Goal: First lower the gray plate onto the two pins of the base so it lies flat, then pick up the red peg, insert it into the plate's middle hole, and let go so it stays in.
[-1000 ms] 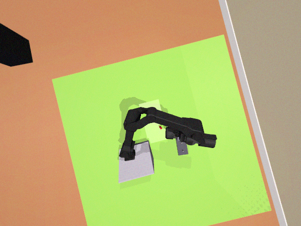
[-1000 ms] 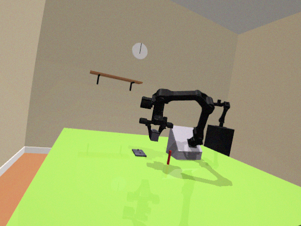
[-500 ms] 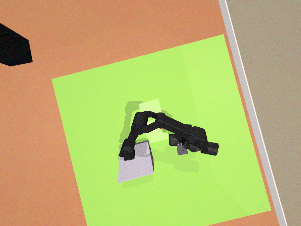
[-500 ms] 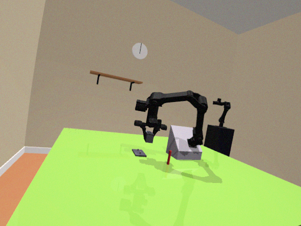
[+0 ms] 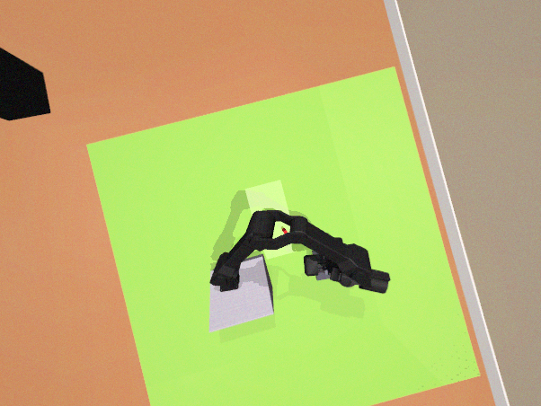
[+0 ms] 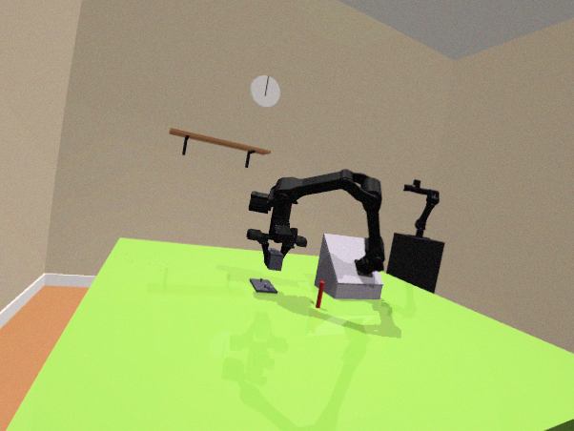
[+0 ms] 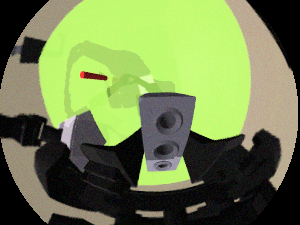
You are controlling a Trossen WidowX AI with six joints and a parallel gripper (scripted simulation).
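The dark base lies 80 mm below my gripper tip and 50 mm to the right of it. Also, from my gripper tip: red peg: 130 mm behind, 110 mm to the left, 50 mm below; gray plate: 30 mm above.
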